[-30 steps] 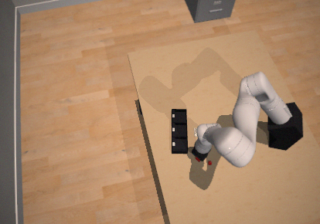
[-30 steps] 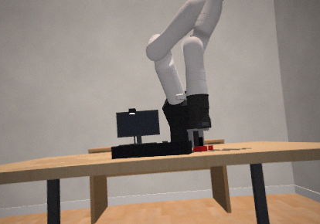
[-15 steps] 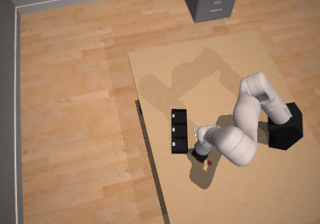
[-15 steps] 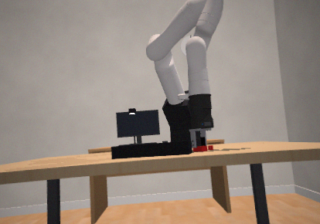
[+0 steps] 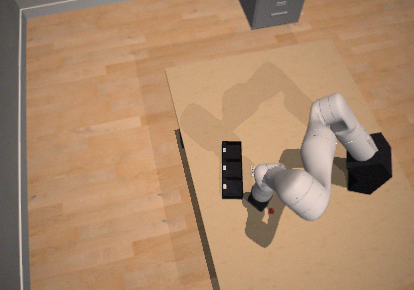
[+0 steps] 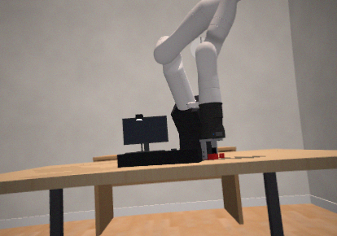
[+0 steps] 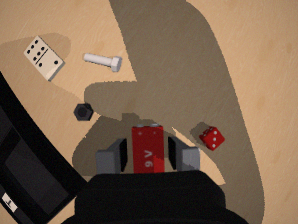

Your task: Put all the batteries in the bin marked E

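The red block battery lies 1 cm behind my hand and 1 cm below it. Also, from my hand: black round thing (7 cm to the right, 2 cm below); then screw (5 cm behind, 7 cm to the right, 1 cm below); then red cube (4 cm behind, 5 cm to the left, 1 cm below).
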